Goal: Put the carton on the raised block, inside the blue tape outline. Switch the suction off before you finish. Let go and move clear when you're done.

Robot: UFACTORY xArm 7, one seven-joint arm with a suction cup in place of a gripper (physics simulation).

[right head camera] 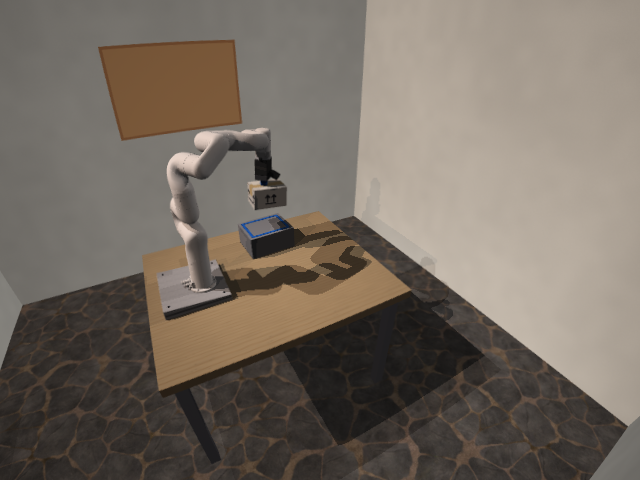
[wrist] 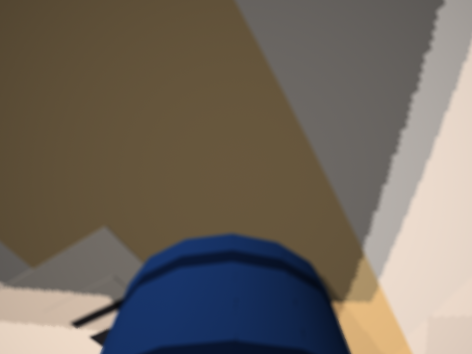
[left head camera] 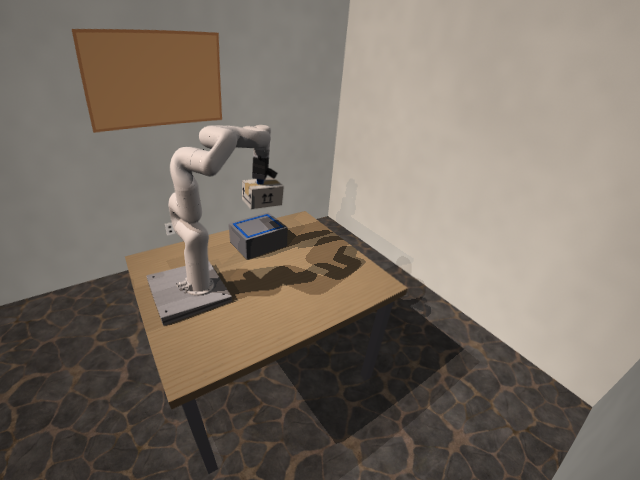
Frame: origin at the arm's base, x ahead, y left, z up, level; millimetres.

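Seen in the pictures: hand at its tool point: (right head camera: 263, 186) (wrist: 225, 266) (left head camera: 259, 185); arm's base at its link origin: (right head camera: 202, 284) (left head camera: 199, 286).
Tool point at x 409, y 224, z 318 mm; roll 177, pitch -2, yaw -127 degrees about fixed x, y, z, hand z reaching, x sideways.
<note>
Pixels of each thing's middle, then the offset from my tool point to it. "pt": a spot on its surface instead. Level surfaces: height alone.
- white carton at the middle of its body: (wrist: 210, 144) (left head camera: 262, 192) (right head camera: 267, 193) 13 mm ahead, 3 mm right, 41 mm down
- carton's top at a spot on its surface: (wrist: 200, 150) pt 29 mm ahead, 16 mm right, 11 mm up
- dark grey raised block at the middle of its body: (left head camera: 258, 234) (right head camera: 266, 234) 6 mm back, 18 mm left, 296 mm down
- blue tape outline at a spot on its surface: (left head camera: 251, 237) (right head camera: 256, 237) pt 87 mm back, 79 mm right, 236 mm down
- wooden table at its surface level: 356 mm down
The white carton (left head camera: 267, 196) (right head camera: 270, 197) with tan tape and black arrows hangs upright from my suction cup (left head camera: 260, 181) (right head camera: 264, 182), which is on its top face. The carton is in the air above the raised block, apart from it. In the wrist view the blue cup (wrist: 230, 295) meets the carton's top (wrist: 200, 150), which fills most of the view. The dark grey raised block (left head camera: 267, 244) (right head camera: 272, 244) stands on the table's back part. The blue tape outline (left head camera: 251, 237) (right head camera: 257, 236) runs around its top face, with a shadow over part of it.
The wooden table (left head camera: 248, 335) (right head camera: 248, 330) carries the arm's grey base plate (left head camera: 170, 304) (right head camera: 173, 302) at the left. The arm's shadow falls across the table to the right of the base. Walls stand behind the table and at the right.
</note>
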